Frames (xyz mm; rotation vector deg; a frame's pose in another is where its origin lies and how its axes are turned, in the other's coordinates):
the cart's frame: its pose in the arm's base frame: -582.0 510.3 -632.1 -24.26 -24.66 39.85
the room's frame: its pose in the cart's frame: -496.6 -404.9 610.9 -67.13 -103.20 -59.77
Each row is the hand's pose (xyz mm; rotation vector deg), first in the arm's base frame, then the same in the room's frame.
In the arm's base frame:
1: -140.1 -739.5 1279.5 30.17 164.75 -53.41
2: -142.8 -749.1 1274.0 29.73 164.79 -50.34
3: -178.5 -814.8 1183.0 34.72 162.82 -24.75
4: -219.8 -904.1 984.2 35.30 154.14 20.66
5: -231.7 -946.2 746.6 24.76 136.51 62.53
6: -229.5 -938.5 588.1 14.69 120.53 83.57
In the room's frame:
1: -272.3 58.0 -1740.5 50.87 -39.89 8.41
2: -274.9 47.0 -1739.2 48.95 -40.53 7.48
3: -303.9 -50.5 -1679.9 30.85 -44.95 5.81
4: -386.2 -201.7 -1540.0 -1.89 -47.69 -1.68
5: -501.9 -311.3 -1358.4 -33.99 -46.61 -15.71
6: -579.6 -349.1 -1225.3 -52.83 -45.70 -26.61

